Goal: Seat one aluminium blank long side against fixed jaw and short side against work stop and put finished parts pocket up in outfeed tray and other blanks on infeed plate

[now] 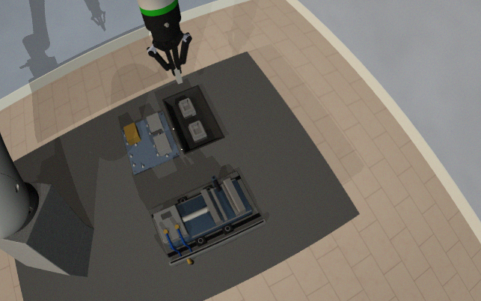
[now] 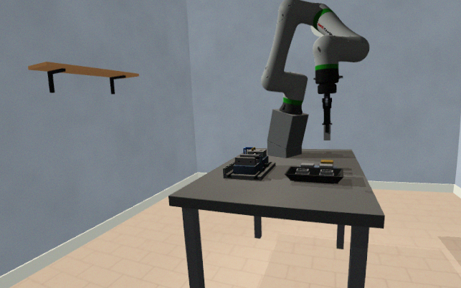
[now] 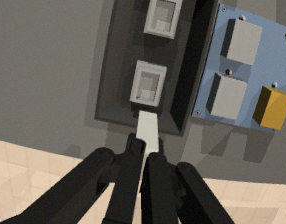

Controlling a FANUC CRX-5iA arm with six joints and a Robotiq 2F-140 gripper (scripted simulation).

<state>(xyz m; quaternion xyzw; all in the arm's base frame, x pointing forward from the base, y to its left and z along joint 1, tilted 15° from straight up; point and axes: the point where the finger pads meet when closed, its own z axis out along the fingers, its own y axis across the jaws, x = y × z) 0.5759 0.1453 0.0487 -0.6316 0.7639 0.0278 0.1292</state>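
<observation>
Right now my hand is 21 cm past the brass blank, 3 cm to the right of it and 19 cm above it. Also, from my hand: white rod (17 cm behind, 35 cm to the right, 14 cm below); vise (15 cm behind, 35 cm to the right, 17 cm below).
</observation>
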